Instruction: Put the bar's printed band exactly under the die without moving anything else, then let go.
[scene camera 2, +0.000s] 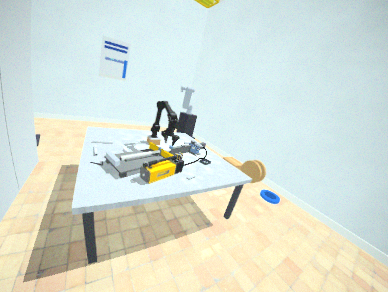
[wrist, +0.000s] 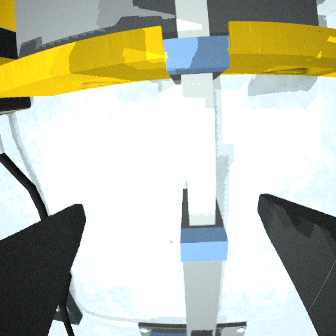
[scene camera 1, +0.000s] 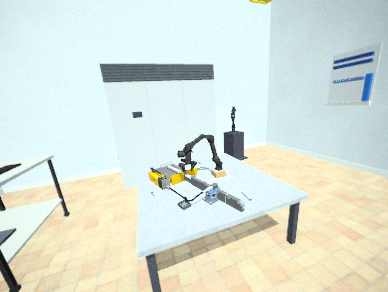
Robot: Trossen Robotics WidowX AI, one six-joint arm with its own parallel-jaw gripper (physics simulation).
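Seen in the pictures: gripper, fingertip midpoint: [scene camera 2: 169, 144] [wrist: 171, 207] [scene camera 1: 187, 172]; arm's base, link origin: [scene camera 2: 154, 136] [scene camera 1: 219, 169].
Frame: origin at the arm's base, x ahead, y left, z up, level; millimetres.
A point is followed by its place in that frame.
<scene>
The long white bar [scene camera 2: 142, 155] @[y -312, x 385, z -9 mm] [wrist: 201, 145] @[y -76, x 338, z 2 mm] lies along the machine. In the wrist view it passes through a blue guide block [wrist: 197, 54] @[y -130, x 346, z 25 mm] between yellow plates, and its near end reaches a second blue block [wrist: 203, 250] @[y -6, x 329, z 25 mm] on the narrow grey rail [scene camera 1: 225, 196] @[y 423, x 286, z -5 mm] [wrist: 201, 282] @[y 49, x 322, z 7 mm]. My gripper [scene camera 1: 188, 171] @[y -54, x 353, z 51 mm] [scene camera 2: 171, 144] @[y -54, x 353, z 51 mm] [wrist: 171, 207] @[y -54, x 353, z 51 mm] is wide open above the bar, with space between each finger and the bar. The blue press unit [scene camera 1: 212, 193] @[y 345, x 350, z 6 mm] [scene camera 2: 195, 147] @[y 283, x 363, z 6 mm] stands at the rail. I cannot make out the printed band or the die itself.
A yellow motor housing [scene camera 1: 158, 179] @[y -150, x 626, z 20 mm] [scene camera 2: 160, 171] @[y -312, x 649, z 0 mm] sits beside the machine bed. A black cable runs to a small dark box [scene camera 1: 184, 204] @[y 241, x 552, z -66 mm] [scene camera 2: 205, 161] @[y 272, x 544, z -65 mm] on the table [scene camera 1: 165, 232] @[y 422, x 779, z -68 mm] [scene camera 2: 105, 199] @[y -658, x 702, z -68 mm]. The arm stands by a wooden block [scene camera 1: 218, 174] @[y 48, x 49, z -30 mm]. A thin rod [scene camera 1: 246, 196] @[y 466, x 104, z -55 mm] lies near the rail.
</scene>
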